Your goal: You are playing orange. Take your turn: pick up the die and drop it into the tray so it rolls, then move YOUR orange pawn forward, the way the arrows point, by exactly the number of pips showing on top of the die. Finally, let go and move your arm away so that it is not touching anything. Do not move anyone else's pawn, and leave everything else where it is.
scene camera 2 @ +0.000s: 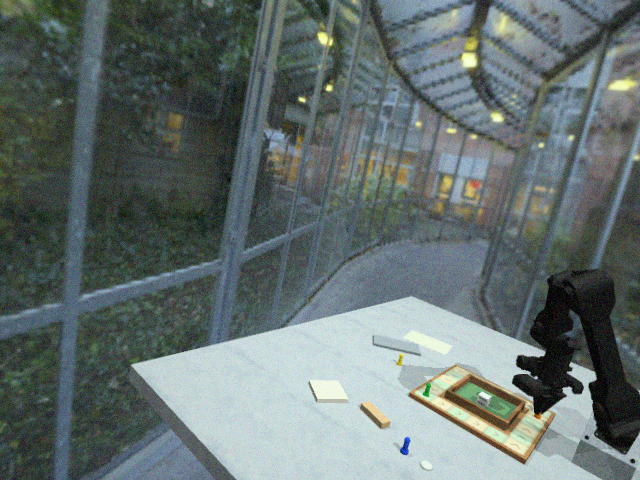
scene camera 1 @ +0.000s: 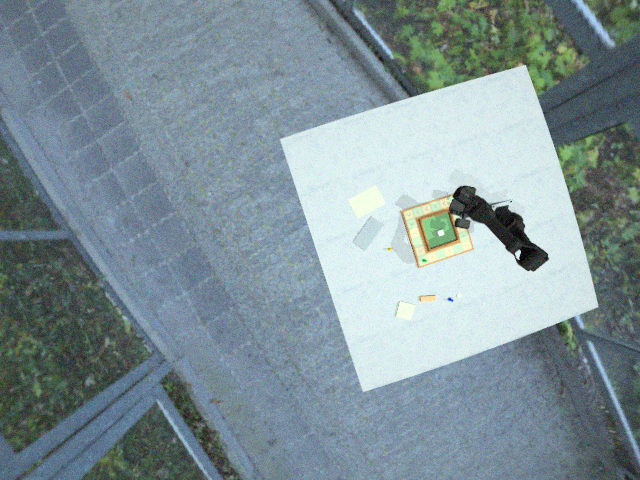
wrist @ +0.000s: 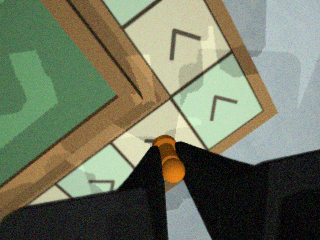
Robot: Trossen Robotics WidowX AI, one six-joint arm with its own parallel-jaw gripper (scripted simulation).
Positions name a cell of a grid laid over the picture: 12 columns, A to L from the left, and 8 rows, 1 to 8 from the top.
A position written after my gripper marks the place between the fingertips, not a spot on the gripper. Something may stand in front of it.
In view: my gripper (scene camera 2: K7), an orange pawn (wrist: G6) and a pale pad (scene camera 2: G7).
My gripper is seen too in the wrist view (wrist: G6). Scene camera 1 does not show the orange pawn, which is hidden by my gripper. The wrist view does not show the pale pad: it is out of frame.
